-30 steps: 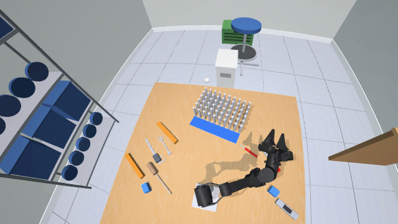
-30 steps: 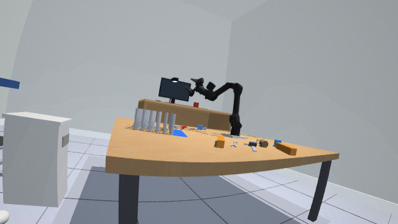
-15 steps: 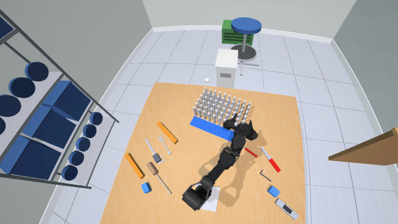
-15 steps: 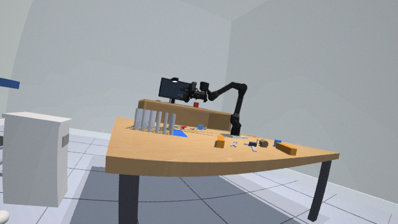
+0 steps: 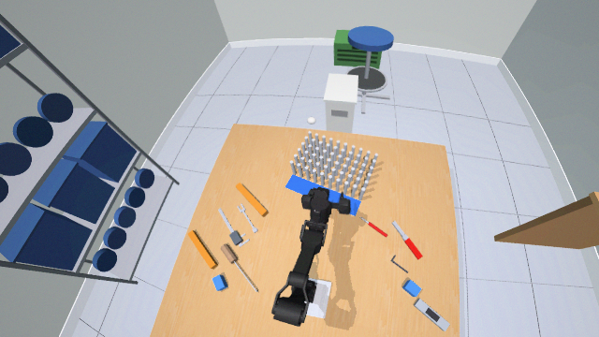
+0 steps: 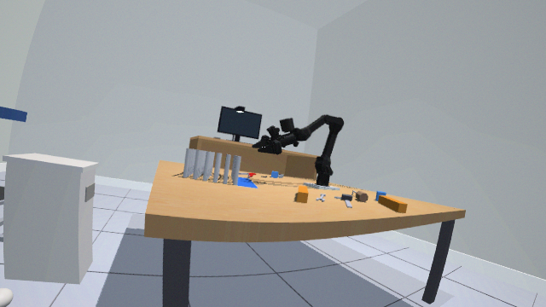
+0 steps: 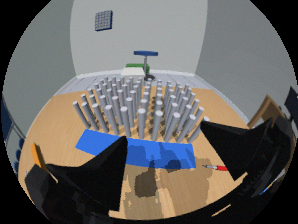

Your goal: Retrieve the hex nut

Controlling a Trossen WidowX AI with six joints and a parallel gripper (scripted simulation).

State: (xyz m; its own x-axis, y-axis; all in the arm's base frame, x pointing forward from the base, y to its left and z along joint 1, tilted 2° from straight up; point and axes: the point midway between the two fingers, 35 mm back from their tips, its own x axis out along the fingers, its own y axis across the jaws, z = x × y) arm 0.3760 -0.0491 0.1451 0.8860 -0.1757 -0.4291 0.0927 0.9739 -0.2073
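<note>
The brown-handled hook tool lies 370 mm behind my gripper tip, 340 mm to the left of it and 140 mm below it. Round my gripper tip: red screwdriver 180 mm to the right, 150 mm below, 80 mm behind; blue taped strip 160 mm below, 50 mm to the left, 50 mm ahead; small wrench 380 mm to the left, 150 mm below, 120 mm behind.
</note>
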